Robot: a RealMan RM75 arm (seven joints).
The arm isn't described. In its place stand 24 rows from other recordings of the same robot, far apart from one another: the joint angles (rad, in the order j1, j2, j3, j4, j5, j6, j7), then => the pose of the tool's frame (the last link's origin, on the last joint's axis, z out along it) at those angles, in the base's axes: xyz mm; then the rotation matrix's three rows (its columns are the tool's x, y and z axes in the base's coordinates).
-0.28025 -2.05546 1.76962 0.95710 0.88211 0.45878 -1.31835 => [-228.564 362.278 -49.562], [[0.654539 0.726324 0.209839], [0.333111 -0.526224 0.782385], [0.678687 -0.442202 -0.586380]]
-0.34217 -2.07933 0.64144 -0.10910 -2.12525 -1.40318 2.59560 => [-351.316 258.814 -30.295], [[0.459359 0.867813 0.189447], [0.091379 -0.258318 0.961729], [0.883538 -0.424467 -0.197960]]
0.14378 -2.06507 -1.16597 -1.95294 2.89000 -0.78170 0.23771 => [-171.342 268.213 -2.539], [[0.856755 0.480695 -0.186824], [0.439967 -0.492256 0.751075], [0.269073 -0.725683 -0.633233]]
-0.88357 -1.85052 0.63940 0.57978 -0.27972 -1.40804 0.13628 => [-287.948 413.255 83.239], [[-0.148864 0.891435 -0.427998], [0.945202 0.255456 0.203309], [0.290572 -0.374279 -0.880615]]
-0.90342 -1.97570 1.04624 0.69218 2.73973 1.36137 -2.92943 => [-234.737 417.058 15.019], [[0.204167 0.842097 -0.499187], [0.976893 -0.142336 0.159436], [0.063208 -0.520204 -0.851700]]
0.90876 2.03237 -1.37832 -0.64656 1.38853 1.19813 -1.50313 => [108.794 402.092 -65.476], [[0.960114 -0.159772 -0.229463], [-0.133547 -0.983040 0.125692], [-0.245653 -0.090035 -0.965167]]
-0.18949 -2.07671 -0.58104 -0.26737 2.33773 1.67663 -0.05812 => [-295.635 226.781 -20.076], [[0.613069 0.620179 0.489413], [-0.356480 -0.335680 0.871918], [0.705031 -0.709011 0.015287]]
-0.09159 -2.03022 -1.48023 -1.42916 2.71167 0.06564 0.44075 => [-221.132 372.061 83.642], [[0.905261 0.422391 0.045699], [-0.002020 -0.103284 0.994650], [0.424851 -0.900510 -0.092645]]
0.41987 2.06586 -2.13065 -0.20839 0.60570 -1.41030 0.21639 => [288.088 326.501 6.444], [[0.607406 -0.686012 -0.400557], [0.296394 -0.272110 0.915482], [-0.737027 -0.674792 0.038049]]
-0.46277 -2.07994 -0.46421 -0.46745 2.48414 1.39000 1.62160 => [-185.680 282.406 -89.604], [[0.346014 -0.590462 0.729129], [-0.687524 0.369233 0.625282], [-0.638423 -0.717650 -0.278197]]
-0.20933 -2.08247 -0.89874 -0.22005 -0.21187 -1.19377 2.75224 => [-334.479 237.096 -77.832], [[0.681750 0.683596 0.260603], [0.184400 -0.505283 0.843022], [0.707964 -0.526675 -0.470532]]
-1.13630 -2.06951 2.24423 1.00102 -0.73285 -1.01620 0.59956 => [-53.496 349.715 -153.492], [[0.834314 -0.320801 -0.448338], [-0.189063 -0.930432 0.313929], [-0.517856 -0.177151 -0.836924]]
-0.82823 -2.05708 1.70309 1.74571 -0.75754 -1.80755 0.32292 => [-26.159 290.082 -18.207], [[0.905188 0.191831 -0.379255], [0.255353 -0.958799 0.124496], [-0.339748 -0.209536 -0.916878]]
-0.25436 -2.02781 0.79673 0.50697 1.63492 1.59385 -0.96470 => [-324.952 256.438 11.530], [[0.745326 0.464116 0.478629], [0.160809 -0.821858 0.546525], [0.647016 -0.330372 -0.687186]]
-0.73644 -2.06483 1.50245 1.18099 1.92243 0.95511 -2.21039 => [-55.076 404.548 -33.038], [[0.891881 0.364991 0.267075], [0.240239 -0.882653 0.403992], [0.383188 -0.296151 -0.874907]]
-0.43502 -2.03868 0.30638 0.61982 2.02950 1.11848 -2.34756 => [-382.404 337.005 73.754], [[-0.291463 0.956006 -0.033196], [0.510298 0.184742 0.839920], [0.809101 0.227866 -0.541694]]
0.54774 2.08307 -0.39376 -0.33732 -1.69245 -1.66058 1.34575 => [250.963 329.015 12.712], [[0.300983 -0.653869 -0.694165], [-0.301186 -0.755839 0.581372], [-0.904819 0.034089 -0.424431]]
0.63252 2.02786 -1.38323 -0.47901 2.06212 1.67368 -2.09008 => [152.895 323.920 -21.437], [[0.576777 -0.042483 -0.815796], [0.003492 -0.998509 0.054467], [-0.816894 -0.034264 -0.575769]]
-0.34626 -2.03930 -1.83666 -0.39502 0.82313 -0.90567 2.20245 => [-339.863 336.740 -14.167], [[0.619281 0.772502 0.140472], [0.309401 -0.404525 0.860599], [0.721639 -0.489491 -0.489527]]
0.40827 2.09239 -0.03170 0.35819 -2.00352 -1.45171 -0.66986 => [242.503 241.567 -103.785], [[0.805508 0.052844 -0.590224], [0.549974 -0.437530 0.711404], [-0.220648 -0.897650 -0.381497]]
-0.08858 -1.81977 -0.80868 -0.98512 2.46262 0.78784 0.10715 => [-286.090 290.290 -6.897], [[0.769565 0.598013 0.223941], [-0.001203 -0.349334 0.936997], [0.638567 -0.721350 -0.268116]]
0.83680 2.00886 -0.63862 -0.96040 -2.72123 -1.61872 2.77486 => [226.689 402.760 71.480], [[0.169637 -0.954551 0.245065], [-0.959964 -0.103801 0.260183], [-0.222919 -0.279390 -0.933942]]
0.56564 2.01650 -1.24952 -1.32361 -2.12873 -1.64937 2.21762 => [157.006 340.849 22.743], [[0.899678 -0.436057 0.020810], [-0.435865 -0.894565 0.098871], [-0.024498 -0.098022 -0.994883]]
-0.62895 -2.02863 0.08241 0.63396 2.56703 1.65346 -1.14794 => [-311.456 324.773 37.637], [[0.868769 0.430479 0.244802], [0.307013 -0.856060 0.415818], [0.388566 -0.286093 -0.875881]]
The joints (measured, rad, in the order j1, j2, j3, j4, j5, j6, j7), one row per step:
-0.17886 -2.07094 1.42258 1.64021 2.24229 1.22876 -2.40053
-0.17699 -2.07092 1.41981 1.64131 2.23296 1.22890 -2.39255
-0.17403 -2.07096 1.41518 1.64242 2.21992 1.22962 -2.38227
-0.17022 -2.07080 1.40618 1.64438 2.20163 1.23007 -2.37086
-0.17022 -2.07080 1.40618 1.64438 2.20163 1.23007 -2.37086
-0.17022 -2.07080 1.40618 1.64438 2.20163 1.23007 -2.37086
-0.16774 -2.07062 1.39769 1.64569 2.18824 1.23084 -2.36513
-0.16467 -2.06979 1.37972 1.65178 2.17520 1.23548 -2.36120
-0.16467 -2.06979 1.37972 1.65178 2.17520 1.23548 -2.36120
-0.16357 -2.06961 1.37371 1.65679 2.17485 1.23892 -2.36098
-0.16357 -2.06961 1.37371 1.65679 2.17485 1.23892 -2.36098
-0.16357 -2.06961 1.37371 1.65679 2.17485 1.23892 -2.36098
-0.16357 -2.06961 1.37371 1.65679 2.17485 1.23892 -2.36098
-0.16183 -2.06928 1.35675 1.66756 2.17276 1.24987 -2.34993
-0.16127 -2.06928 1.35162 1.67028 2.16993 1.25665 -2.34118
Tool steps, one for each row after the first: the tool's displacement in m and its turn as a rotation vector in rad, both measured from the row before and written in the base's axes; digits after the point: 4 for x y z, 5 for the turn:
0.0006 -0.0003 0.0006 0.00065 -0.00538 -0.00613
0.0005 -0.0005 0.0009 0.00103 -0.00807 -0.00671
0.0006 -0.0003 0.0021 0.00484 -0.01298 -0.00651
0.0000 0.0000 0.0000 0.00000 0.00000 0.00000
0.0000 0.0000 0.0000 0.00000 0.00000 0.00000
0.0002 -0.0001 0.0020 0.00500 -0.01094 -0.00185
-0.0003 0.0002 0.0049 0.01212 -0.01121 0.00104
0.0000 0.0000 0.0000 0.00000 0.00000 0.00000
0.0000 -0.0001 0.0019 0.00426 0.00008 -0.00023
0.0000 0.0000 0.0000 0.00000 0.00000 0.00000
0.0000 0.0000 0.0000 0.00000 0.00000 0.00000
0.0000 0.0000 0.0000 0.00000 0.00000 0.00000
-0.0002 -0.0002 0.0048 0.00866 0.00443 -0.00804
0.0000 -0.0006 0.0011 -0.00154 0.00240 -0.00665

